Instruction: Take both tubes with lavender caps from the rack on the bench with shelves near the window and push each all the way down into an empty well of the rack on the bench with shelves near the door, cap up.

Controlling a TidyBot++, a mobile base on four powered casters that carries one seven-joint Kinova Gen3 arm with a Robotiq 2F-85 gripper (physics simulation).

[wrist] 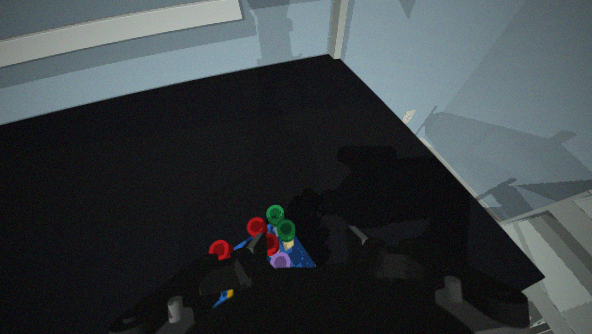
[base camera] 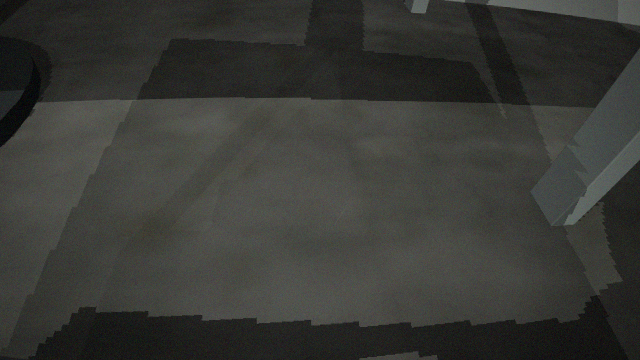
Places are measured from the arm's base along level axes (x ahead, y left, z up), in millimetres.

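Pixels of known places: gripper, fingertip midpoint: (wrist: 306, 240).
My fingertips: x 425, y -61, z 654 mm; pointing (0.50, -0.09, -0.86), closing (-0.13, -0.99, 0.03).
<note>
Ahead of a thing's pixels: the offset from my fingertips to its top centre. "spot": to the spot under its first point. Level surfaces: height alone.
In the wrist view a blue rack {spot: 3 mm ahead, 4 mm left, 99 mm down} (wrist: 302, 254) stands on the dark bench top {137 mm down} (wrist: 150, 160), partly hidden by my gripper. One lavender cap {10 mm back, 30 mm left, 18 mm down} (wrist: 280, 261) shows at the lower edge of the visible part of the rack, cap up. A second lavender cap does not show. Red caps {29 mm ahead, 48 mm left, 18 mm down} (wrist: 256, 226) {12 mm ahead, 87 mm left, 18 mm down} (wrist: 220, 249) {10 mm ahead, 39 mm left, 18 mm down} (wrist: 272, 244) and green caps {38 mm ahead, 28 mm left, 18 mm down} (wrist: 275, 214) {19 mm ahead, 19 mm left, 18 mm down} (wrist: 286, 230) stand near it. My gripper (wrist: 306, 240) is open and empty; its fingertips are on either side of the rack's visible right part, and it appears to be above the caps. The other rack does not show.
In the wrist view a pale blue wall (wrist: 450, 60) rises behind the bench, with a white frame (wrist: 125, 30) at upper left. The bench corner is at top centre. In the base view a pale leg or beam (base camera: 600, 135) stands at right and a dark round object (base camera: 15, 75) at left.
</note>
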